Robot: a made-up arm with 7 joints. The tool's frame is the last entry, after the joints.
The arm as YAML. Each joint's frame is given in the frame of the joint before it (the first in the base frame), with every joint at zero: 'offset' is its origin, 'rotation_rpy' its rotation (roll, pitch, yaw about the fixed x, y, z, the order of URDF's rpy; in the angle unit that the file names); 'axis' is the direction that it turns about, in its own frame. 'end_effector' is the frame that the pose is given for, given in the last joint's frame.
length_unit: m
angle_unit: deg
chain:
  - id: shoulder
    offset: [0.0, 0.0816, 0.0]
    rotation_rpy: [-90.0, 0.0, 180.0]
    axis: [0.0, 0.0, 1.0]
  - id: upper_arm
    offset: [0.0, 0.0, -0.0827]
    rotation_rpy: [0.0, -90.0, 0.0]
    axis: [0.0, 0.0, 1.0]
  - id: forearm
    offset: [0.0, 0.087, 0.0]
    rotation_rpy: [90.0, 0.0, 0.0]
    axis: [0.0, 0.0, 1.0]
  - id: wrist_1
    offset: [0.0, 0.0, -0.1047]
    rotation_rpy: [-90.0, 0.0, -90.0]
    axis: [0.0, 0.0, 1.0]
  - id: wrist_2
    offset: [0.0, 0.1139, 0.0]
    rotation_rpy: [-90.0, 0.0, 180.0]
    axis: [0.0, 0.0, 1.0]
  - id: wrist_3
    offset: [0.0, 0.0, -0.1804]
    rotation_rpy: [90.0, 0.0, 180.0]
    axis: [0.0, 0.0, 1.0]
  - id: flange
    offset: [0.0, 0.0, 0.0]
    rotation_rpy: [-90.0, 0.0, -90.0]
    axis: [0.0, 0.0, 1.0]
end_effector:
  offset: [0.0, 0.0, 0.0]
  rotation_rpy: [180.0, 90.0, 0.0]
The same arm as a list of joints. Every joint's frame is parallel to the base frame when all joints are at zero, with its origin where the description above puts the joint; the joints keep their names.
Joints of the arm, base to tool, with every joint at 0 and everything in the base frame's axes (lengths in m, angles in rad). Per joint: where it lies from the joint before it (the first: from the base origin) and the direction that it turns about. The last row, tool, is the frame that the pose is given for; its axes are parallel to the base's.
shoulder: axis -y xyz 0.0000 0.0816 0.0000
upper_arm: axis +x xyz 0.0000 0.0827 0.0000
forearm: axis +z xyz 0.0000 0.0000 -0.0870
wrist_1: axis -y xyz 0.0000 0.0000 -0.1047
wrist_2: axis +z xyz 0.0000 0.0000 -0.1139
wrist_3: axis +y xyz 0.0000 0.0000 -0.1804
flange: axis -x xyz 0.0000 0.0000 0.0000
tool: xyz 0.0000 0.0000 0.0000

